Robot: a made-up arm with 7 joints. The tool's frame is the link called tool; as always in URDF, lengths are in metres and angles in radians. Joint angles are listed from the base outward. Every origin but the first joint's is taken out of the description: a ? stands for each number. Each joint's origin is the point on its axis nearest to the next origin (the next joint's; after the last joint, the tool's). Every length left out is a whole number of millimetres.
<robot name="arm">
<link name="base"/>
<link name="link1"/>
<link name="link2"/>
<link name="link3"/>
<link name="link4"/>
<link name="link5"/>
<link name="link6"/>
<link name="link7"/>
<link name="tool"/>
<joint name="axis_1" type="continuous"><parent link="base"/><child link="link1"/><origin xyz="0 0 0.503"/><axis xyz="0 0 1"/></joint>
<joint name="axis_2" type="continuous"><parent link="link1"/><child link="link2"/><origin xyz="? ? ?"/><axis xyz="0 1 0"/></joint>
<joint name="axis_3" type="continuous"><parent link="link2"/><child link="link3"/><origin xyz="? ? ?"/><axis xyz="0 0 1"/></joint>
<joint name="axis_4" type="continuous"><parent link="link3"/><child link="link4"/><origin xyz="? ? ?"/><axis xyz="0 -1 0"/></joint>
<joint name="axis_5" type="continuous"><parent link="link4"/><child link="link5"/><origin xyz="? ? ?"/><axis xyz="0 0 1"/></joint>
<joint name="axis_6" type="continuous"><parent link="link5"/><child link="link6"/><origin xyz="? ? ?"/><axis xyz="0 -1 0"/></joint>
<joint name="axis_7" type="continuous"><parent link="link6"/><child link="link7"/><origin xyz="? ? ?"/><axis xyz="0 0 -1"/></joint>
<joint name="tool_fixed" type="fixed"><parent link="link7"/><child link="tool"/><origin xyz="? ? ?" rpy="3.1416 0 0"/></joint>
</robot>
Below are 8 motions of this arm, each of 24 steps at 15 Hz.
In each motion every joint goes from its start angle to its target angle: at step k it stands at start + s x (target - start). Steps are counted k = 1, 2, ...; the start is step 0. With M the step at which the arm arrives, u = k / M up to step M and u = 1 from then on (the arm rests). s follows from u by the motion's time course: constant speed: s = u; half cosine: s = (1 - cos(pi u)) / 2; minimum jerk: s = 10 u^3 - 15 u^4 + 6 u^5.
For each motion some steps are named. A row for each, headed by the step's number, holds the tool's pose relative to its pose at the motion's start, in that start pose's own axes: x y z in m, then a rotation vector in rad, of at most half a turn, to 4 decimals.
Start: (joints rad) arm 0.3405 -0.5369 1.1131 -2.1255 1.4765 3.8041 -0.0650
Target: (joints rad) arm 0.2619 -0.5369 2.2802 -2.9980 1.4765 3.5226 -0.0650
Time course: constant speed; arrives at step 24
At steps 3, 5, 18, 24:
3: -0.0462 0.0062 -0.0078 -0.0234 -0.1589 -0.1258
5: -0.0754 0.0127 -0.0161 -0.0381 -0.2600 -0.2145
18: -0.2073 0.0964 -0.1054 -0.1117 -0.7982 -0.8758
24: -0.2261 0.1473 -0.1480 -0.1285 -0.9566 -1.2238

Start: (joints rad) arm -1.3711 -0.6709 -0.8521 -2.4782 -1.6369 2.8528 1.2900
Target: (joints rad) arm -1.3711 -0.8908 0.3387 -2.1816 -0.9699 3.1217 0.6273
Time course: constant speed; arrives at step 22
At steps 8, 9, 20, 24:
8: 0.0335 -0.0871 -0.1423 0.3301 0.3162 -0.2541
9: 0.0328 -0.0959 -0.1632 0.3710 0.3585 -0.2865
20: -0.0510 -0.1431 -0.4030 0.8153 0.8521 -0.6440
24: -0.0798 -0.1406 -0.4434 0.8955 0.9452 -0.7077

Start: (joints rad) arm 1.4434 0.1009 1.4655 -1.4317 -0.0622 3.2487 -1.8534
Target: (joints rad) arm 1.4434 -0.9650 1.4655 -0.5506 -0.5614 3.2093 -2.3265
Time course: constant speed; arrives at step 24
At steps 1, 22, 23, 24:
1: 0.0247 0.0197 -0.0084 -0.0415 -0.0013 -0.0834
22: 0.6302 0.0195 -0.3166 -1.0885 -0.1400 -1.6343
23: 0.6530 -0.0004 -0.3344 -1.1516 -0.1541 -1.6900
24: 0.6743 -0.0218 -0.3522 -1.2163 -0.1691 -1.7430

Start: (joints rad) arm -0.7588 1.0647 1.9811 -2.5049 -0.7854 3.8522 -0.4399
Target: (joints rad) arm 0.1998 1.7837 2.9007 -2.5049 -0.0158 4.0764 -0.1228
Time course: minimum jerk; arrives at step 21
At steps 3, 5, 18, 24:
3: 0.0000 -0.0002 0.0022 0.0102 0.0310 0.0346
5: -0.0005 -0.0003 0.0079 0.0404 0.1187 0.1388
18: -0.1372 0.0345 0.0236 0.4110 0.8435 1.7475
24: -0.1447 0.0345 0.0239 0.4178 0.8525 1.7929

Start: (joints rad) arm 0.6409 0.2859 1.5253 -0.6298 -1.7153 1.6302 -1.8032
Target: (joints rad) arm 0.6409 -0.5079 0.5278 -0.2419 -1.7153 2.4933 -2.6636
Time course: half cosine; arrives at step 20
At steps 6, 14, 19, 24:
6: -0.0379 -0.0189 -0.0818 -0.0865 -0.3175 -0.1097
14: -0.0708 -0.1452 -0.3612 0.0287 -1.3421 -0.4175
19: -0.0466 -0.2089 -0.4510 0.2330 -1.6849 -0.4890
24: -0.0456 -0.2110 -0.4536 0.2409 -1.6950 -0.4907

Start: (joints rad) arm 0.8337 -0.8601 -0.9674 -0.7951 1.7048 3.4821 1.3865
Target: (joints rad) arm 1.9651 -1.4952 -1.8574 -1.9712 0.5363 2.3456 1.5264
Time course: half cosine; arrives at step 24
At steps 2, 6, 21, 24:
2: 0.0069 -0.0095 0.0066 -0.0060 0.0191 -0.0143
6: 0.0738 -0.0789 0.0518 -0.0740 0.1939 -0.1103
21: 0.7871 -0.2409 -0.2768 -1.2518 1.9019 0.4946
24: 0.8012 -0.2347 -0.3243 -1.3179 1.9740 0.5968

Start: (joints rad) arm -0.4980 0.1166 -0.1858 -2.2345 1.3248 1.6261 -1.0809
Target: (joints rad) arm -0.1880 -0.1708 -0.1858 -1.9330 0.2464 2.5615 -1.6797
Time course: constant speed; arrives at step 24
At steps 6, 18, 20, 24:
6: 0.0335 -0.0695 -0.0094 -0.3178 -0.1635 -0.3610
18: 0.0669 -0.2665 -0.0032 -0.9069 -0.4331 -1.2363
20: 0.0629 -0.3034 0.0012 -1.0025 -0.4683 -1.3937
24: 0.0442 -0.3762 0.0117 -1.1962 -0.5282 -1.7121

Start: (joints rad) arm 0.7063 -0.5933 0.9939 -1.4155 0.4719 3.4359 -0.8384
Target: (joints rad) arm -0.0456 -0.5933 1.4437 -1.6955 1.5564 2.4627 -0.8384
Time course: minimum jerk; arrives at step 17
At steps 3, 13, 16, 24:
3: -0.0123 -0.0037 0.0118 0.0276 -0.0601 0.0286
13: -0.4008 -0.0797 0.1029 0.4254 -1.0592 0.9362
16: -0.4408 -0.0874 0.0935 0.4410 -1.1077 1.0598
24: -0.4416 -0.0876 0.0932 0.4413 -1.1086 1.0625

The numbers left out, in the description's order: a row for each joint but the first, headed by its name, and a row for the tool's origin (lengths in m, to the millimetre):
axis_2: 0 0 0
axis_3: 0 0 0.385
axis_4: 0.122 0 0
axis_5: -0.054 0 0.253
axis_6: 0 0 0
axis_7: 0.135 0 0
tool: 0 0 0

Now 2 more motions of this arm.
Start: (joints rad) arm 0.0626 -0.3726 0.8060 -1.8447 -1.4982 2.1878 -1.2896
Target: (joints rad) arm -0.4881 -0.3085 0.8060 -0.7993 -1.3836 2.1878 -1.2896
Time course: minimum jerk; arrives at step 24
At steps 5, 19, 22, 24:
5: -0.0220 0.0016 0.0123 0.0210 -0.0327 0.0526
19: -0.2856 -0.0787 0.0563 0.1966 -0.6369 0.6396
22: -0.2980 -0.0871 0.0498 0.1988 -0.6876 0.6693
24: -0.2990 -0.0878 0.0492 0.1989 -0.6920 0.6718

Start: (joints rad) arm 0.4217 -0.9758 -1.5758 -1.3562 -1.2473 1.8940 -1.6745
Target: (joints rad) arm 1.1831 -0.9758 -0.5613 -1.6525 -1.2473 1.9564 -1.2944
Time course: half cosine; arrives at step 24
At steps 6, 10, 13, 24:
6: 0.0910 0.0512 -0.0674 -0.1688 0.0941 -0.1131
10: 0.2194 0.0768 -0.1874 -0.4153 0.2658 -0.2806
13: 0.3058 0.0513 -0.2968 -0.6161 0.4401 -0.4200
24: 0.3686 -0.1120 -0.4990 -1.0125 0.9058 -0.7059

